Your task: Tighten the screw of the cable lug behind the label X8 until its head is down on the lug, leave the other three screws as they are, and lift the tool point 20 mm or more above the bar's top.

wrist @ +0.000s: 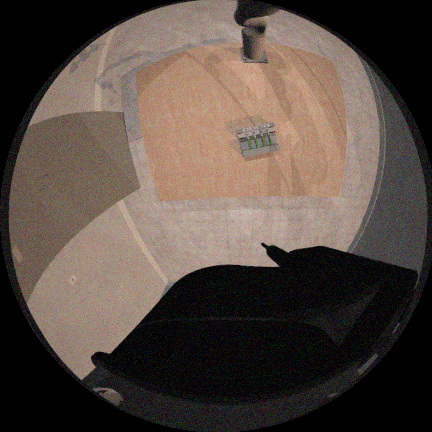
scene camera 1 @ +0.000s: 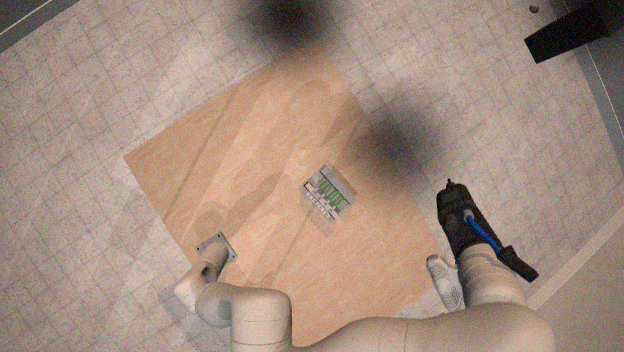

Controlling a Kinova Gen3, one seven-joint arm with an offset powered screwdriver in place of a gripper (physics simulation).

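Places are measured from the arm's base along level axes (x ahead, y left, z up), in centimetres.
Pixels of known places: hand, its tool point: (wrist: 261, 243) (scene camera 1: 448, 179); arm's base, origin of its link: (wrist: 252, 53) (scene camera 1: 217, 253).
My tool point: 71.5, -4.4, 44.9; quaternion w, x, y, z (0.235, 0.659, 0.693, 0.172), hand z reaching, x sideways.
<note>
Ahead of a thing's pixels: the offset from my tool point to its top centre, as dx, dy, dz. "*": to the spot under its first point. Level surfaces: height alone.
The terminal block {* -21.7, +4.1, -45.8} (scene camera 1: 328, 192) (wrist: 257, 140) sits near the middle of the wooden table top, with several green-striped leads, cable lugs on a grey bar, and a row of small white labels. The labels are too small to read, so I cannot tell which is X8, and the screw heads cannot be made out. My black screwdriver tool {-1.8, +0.2, +5.6} (scene camera 1: 449, 181) (wrist: 263, 244) is far from the block, beyond the table's edge in scene camera 1, its thin bit pointing away from the arm. It has no fingers, so no open or shut state shows.
The wooden table top {dz -46.1} (scene camera 1: 250, 130) (wrist: 190, 165) bears the arm's base plate (scene camera 1: 230, 251) (wrist: 255, 61) at one edge. The pale arm (scene camera 1: 425, 335) reaches along the lower side in scene camera 1. A black object (scene camera 1: 567, 41) stands at the upper right. Dark blurred patches cover part of that view.
</note>
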